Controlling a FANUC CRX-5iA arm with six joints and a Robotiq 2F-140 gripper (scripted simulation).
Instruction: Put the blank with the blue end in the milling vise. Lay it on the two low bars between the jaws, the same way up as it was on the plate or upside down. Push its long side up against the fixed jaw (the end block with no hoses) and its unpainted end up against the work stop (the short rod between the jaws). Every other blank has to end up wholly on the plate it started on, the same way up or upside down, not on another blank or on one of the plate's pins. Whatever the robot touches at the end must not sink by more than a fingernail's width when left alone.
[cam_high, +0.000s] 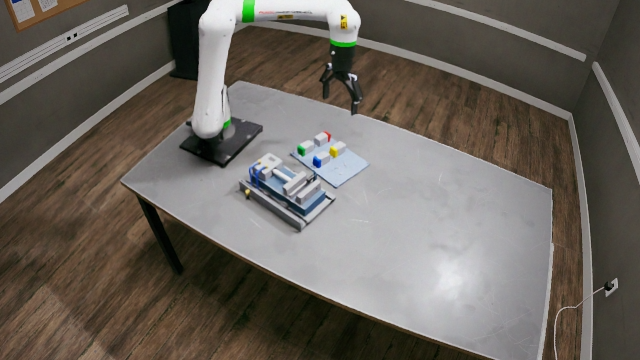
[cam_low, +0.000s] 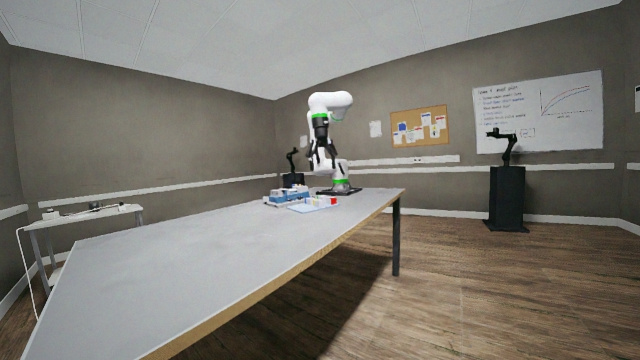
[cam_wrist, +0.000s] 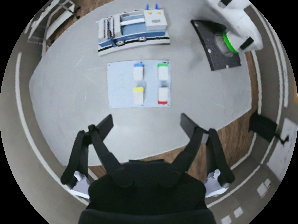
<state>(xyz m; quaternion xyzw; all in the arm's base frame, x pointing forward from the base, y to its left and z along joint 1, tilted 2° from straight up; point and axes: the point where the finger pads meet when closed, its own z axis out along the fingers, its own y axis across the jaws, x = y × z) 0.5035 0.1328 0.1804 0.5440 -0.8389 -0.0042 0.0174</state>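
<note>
Right now the yellow-ended blank is 190 mm below my hand, 40 mm to the right of it and 20 mm ahead of it. The rest, counted from my hand: plain end block (340 mm to the right, 140 mm below, 30 mm ahead); red-ended blank (190 mm below, 60 mm behind); light blue plate (220 mm below, 80 mm to the right).
</note>
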